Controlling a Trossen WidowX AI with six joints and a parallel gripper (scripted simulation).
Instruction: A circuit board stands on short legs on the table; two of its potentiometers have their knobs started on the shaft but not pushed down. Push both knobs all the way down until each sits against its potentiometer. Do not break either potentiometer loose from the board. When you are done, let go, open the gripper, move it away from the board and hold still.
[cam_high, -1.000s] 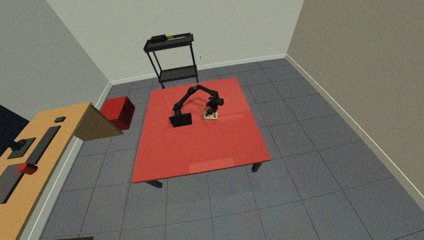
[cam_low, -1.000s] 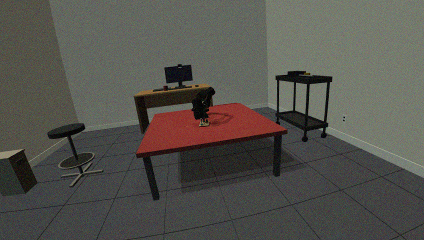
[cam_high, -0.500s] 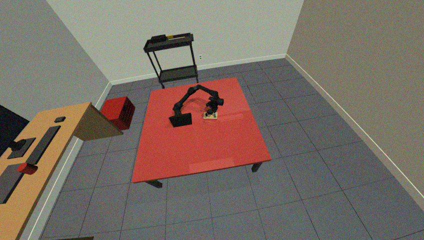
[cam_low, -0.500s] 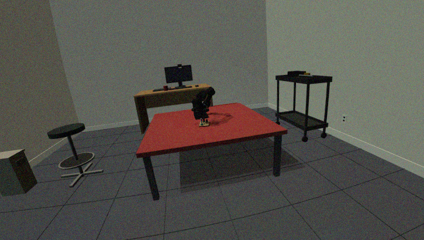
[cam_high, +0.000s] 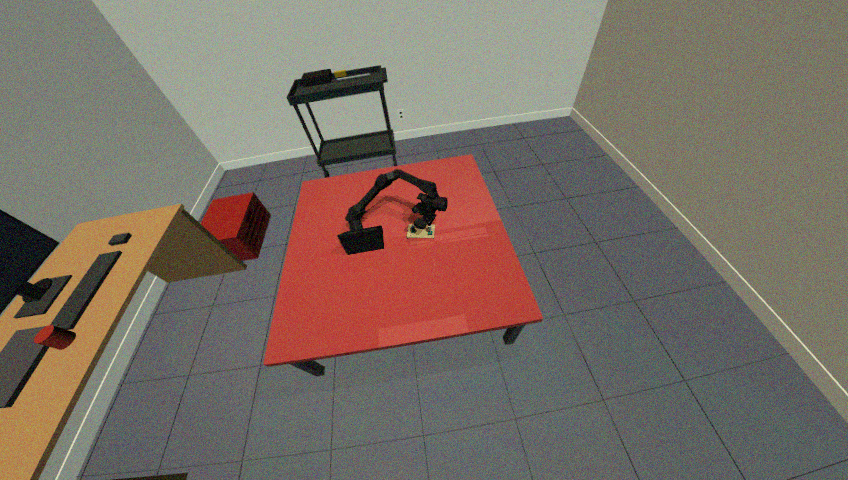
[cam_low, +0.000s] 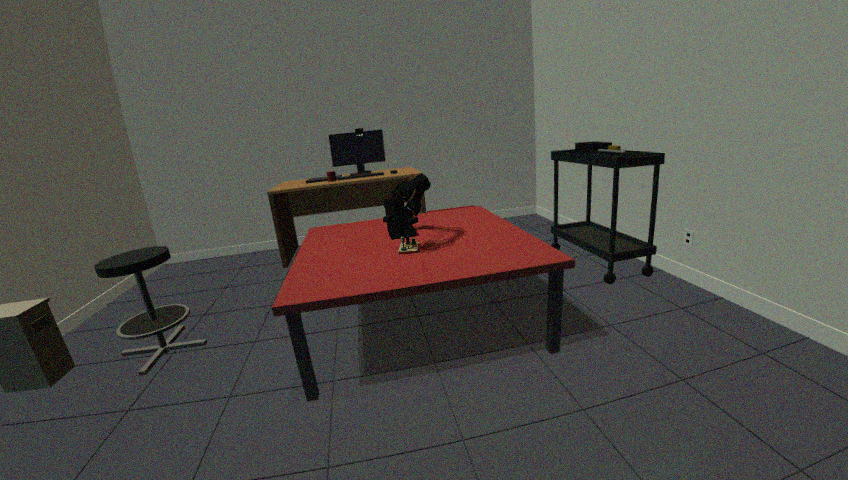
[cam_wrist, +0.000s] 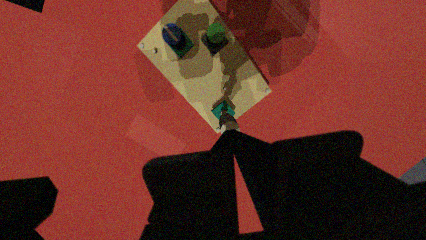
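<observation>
The grey knob lies 20 mm below my gripper tip. From my gripper tip the other things lie so: blue knob (100 mm behind, 40 mm to the left, 50 mm below).
</observation>
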